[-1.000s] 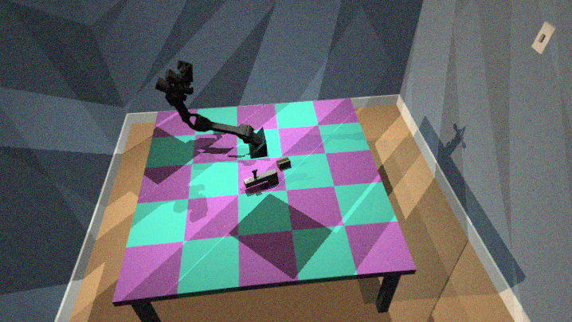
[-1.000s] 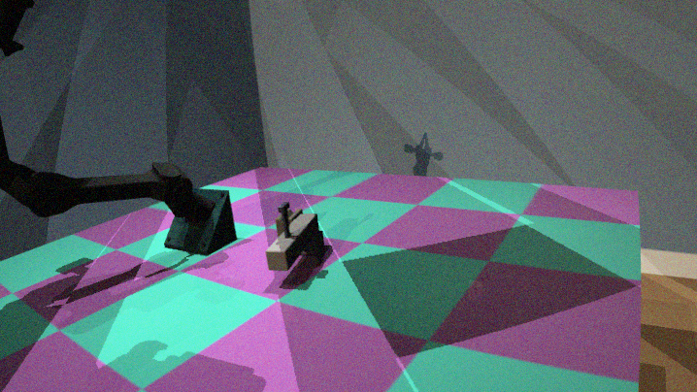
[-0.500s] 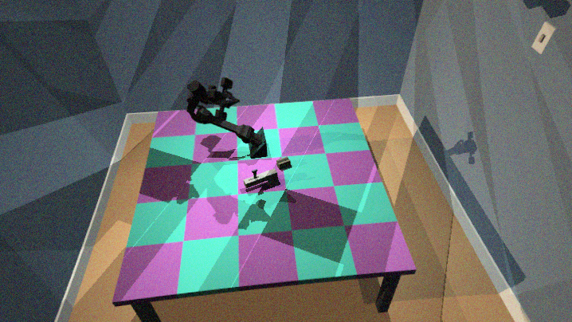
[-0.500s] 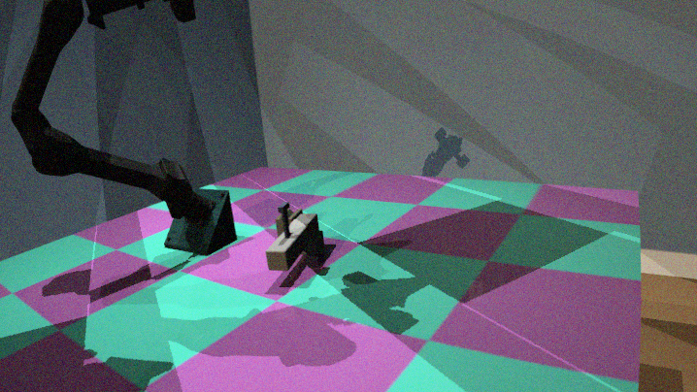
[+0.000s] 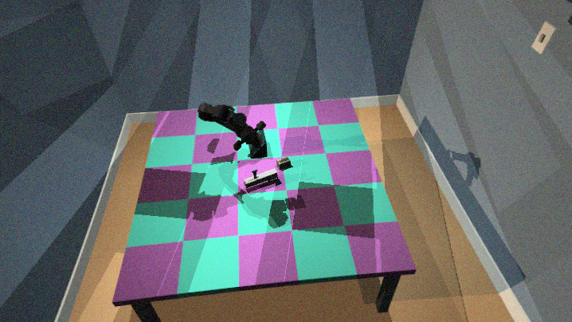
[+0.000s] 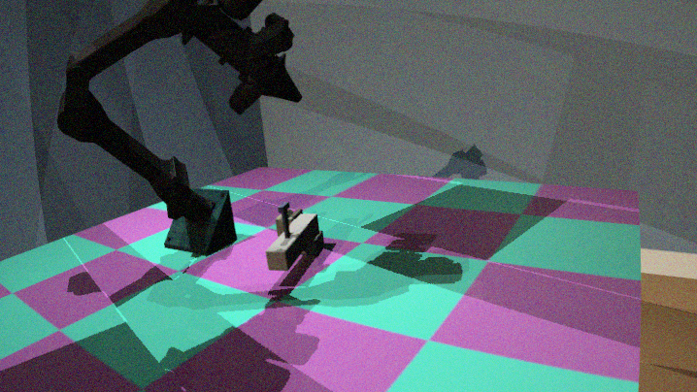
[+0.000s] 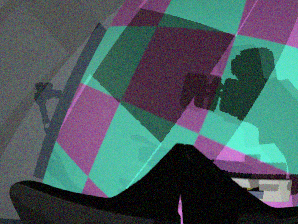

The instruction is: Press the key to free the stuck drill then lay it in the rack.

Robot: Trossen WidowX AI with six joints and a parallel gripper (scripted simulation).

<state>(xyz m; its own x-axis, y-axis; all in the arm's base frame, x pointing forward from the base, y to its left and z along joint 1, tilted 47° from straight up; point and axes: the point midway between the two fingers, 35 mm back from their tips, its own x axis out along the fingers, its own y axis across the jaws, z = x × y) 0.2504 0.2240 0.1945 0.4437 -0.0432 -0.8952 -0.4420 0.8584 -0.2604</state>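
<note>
Now: gripper tip 25 cm above the drill and 5 cm past it. Also, from my gripper tip: dark block (26 cm below, 4 cm behind, 1 cm to the right).
</note>
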